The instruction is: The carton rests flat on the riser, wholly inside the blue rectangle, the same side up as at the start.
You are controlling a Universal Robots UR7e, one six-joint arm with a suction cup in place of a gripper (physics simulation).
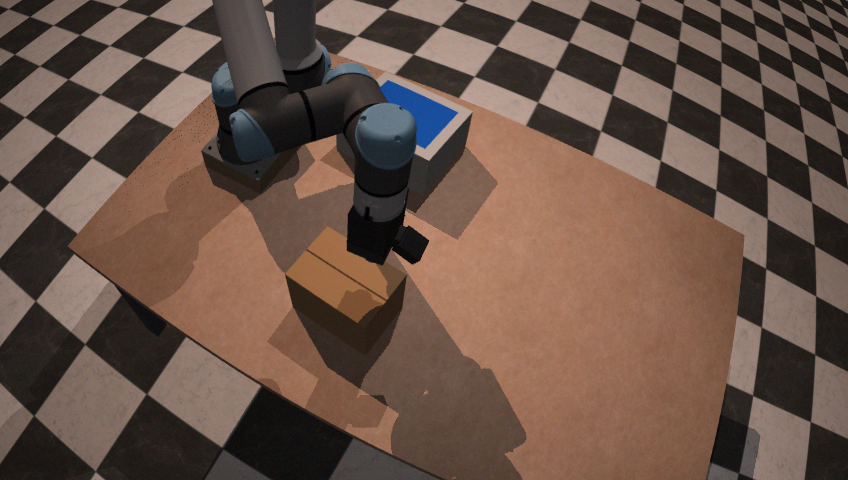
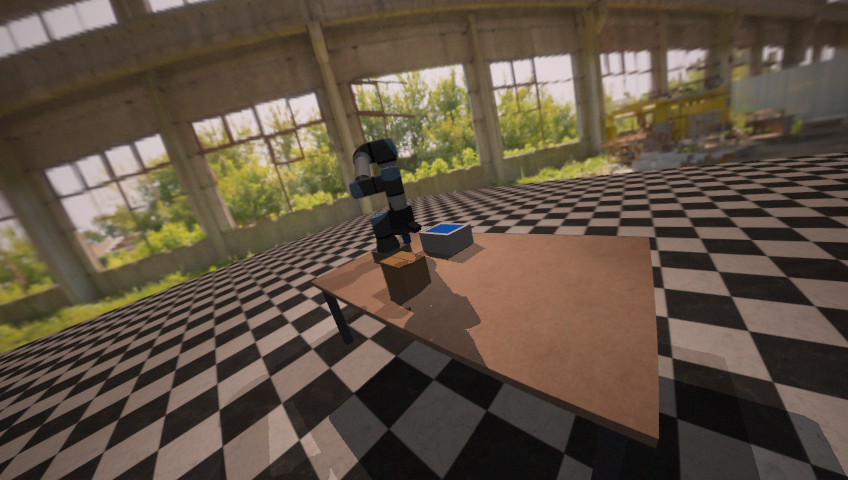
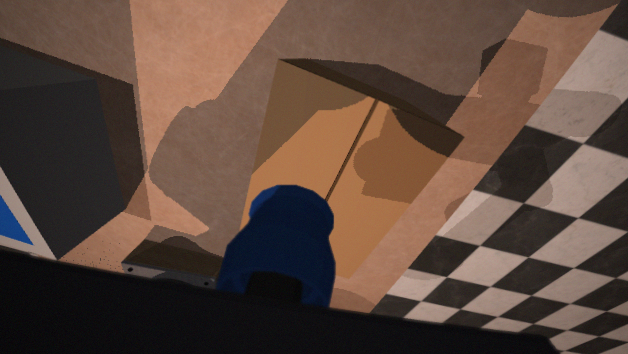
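Pixels of known places: hand, its tool point: [image 2: 407, 242] [image 3: 291, 221]; arm's base, origin of its link: [image 2: 388, 247].
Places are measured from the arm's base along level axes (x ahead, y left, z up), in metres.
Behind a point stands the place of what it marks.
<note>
The brown carton [image 1: 337, 280] @[x 0.391, y -0.284, z 0.069 m] [image 2: 404, 271] @[x 0.476, y -0.337, z 0.051 m] [image 3: 316, 149] @[x 0.446, y -0.252, z 0.070 m] stands on the table with its taped seam up, in front of the riser. The grey riser [image 1: 441, 151] @[x 0.448, y 0.116, z 0.040 m] [image 2: 448, 243] @[x 0.430, y 0.061, z 0.012 m] [image 3: 56, 154] @[x 0.354, y 0.076, z 0.010 m] stands at the back of the table with the blue rectangle [image 1: 417, 110] @[x 0.357, y 0.199, z 0.060 m] [image 2: 444, 228] @[x 0.338, y 0.180, z 0.060 m] [image 3: 10, 224] @[x 0.262, y 0.136, z 0.060 m] on its top, bare. My suction cup [image 1: 370, 259] @[x 0.444, y -0.248, z 0.143 m] [image 2: 404, 240] [image 3: 285, 237] hangs a little above the carton's top, over the end nearest the riser. It holds nothing.
The arm's base [image 1: 248, 164] @[x 0.045, y -0.062, z -0.005 m] is bolted to the table's back left corner beside the riser. The brown table [image 1: 594, 298] @[x 0.879, y -0.041, z -0.060 m] [image 2: 564, 310] @[x 1.036, y -0.267, z -0.061 m] stretches wide to the right. Checkered floor lies all around.
</note>
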